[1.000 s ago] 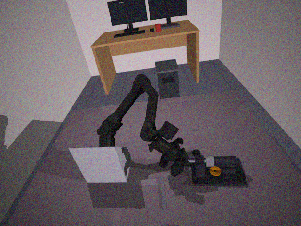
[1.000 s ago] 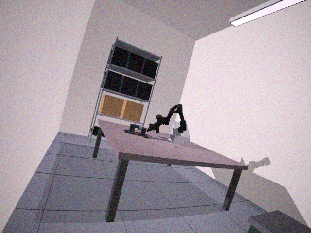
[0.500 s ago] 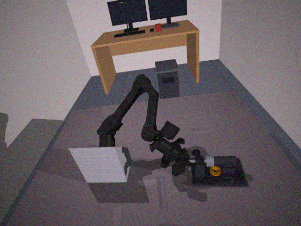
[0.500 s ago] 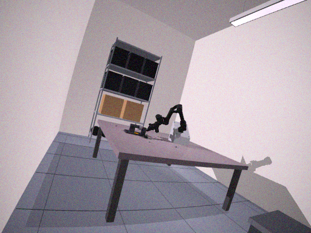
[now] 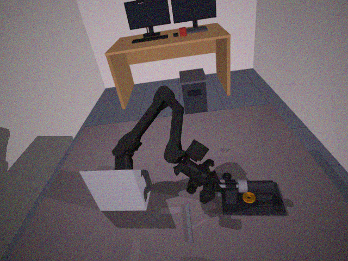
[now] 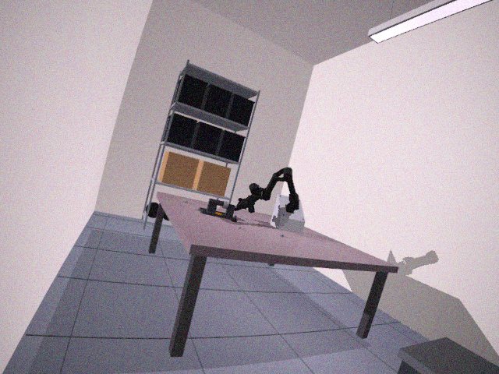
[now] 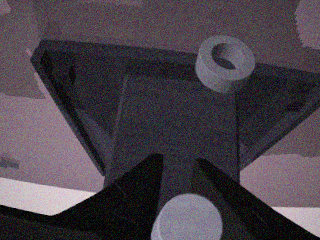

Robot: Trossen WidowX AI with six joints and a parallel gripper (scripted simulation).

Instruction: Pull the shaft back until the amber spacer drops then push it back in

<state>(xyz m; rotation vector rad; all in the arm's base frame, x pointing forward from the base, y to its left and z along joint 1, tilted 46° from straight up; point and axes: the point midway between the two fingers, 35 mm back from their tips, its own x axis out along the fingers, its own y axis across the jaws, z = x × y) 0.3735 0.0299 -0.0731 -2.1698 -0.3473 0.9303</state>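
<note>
Right now the pale shaft is 60 mm ahead of my gripper tip and 20 mm above it. From my gripper tip the other things lie so: black ring knob (30 mm ahead, 120 mm to the left, 50 mm below); then thin grey strip (140 mm behind, 110 mm to the right, 50 mm below); then amber spacer (100 mm ahead, 50 mm below).
</note>
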